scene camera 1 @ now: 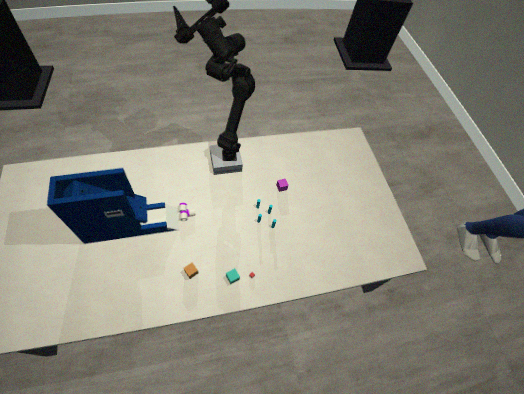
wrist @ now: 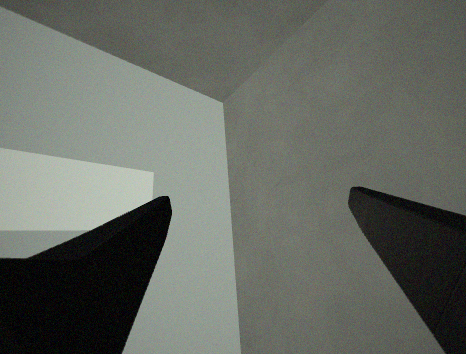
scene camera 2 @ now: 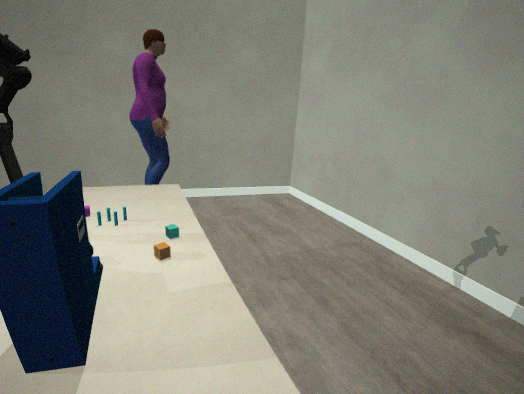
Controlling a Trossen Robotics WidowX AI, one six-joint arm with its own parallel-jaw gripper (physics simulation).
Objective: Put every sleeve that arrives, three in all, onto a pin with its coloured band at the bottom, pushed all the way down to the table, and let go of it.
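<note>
White sleeves with magenta bands (scene camera 1: 183, 212) lie close together at the mouth of the blue chute in scene camera 1. One piece points to the right; their exact number and which end of each is banded are too small to tell. Several thin teal pins (scene camera 1: 273, 223) (scene camera 2: 125, 213) stand upright on the table, with no sleeve on them. My gripper (wrist: 258, 200) is open and empty, its fingers wide apart in the wrist view against the walls. In scene camera 1 it is raised high, far from the sleeves and pins.
The blue chute (scene camera 1: 105, 215) (scene camera 2: 45, 280) stands on the table (scene camera 1: 325, 225) (scene camera 2: 200, 345) at the left. A magenta cube (scene camera 1: 282, 185), an orange cube (scene camera 1: 190, 270) (scene camera 2: 162, 251), a teal cube (scene camera 1: 233, 276) (scene camera 2: 172, 231) and a small red cube (scene camera 1: 252, 275) lie around. A person (scene camera 2: 149, 90) stands beyond the table.
</note>
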